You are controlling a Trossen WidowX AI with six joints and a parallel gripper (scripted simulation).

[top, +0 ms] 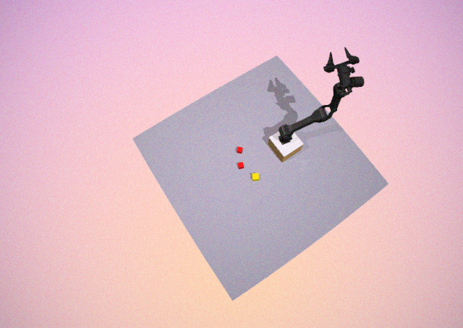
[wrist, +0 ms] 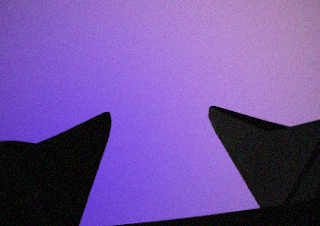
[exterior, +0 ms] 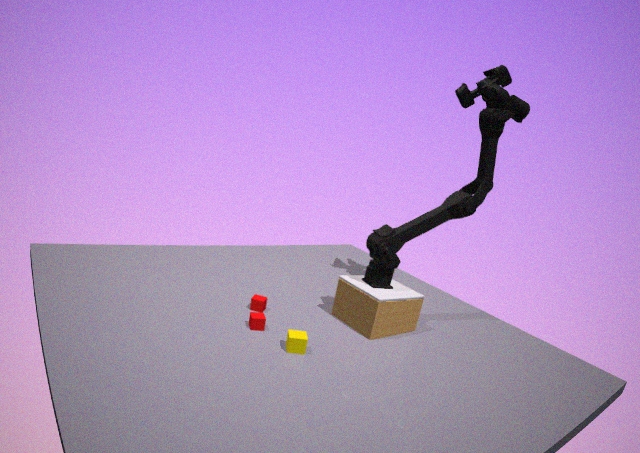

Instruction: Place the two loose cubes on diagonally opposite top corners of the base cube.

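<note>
Right now the yellow base cube is 57 cm ahead of my gripper tip, 28 cm to the left of it and 70 cm below it.
</note>
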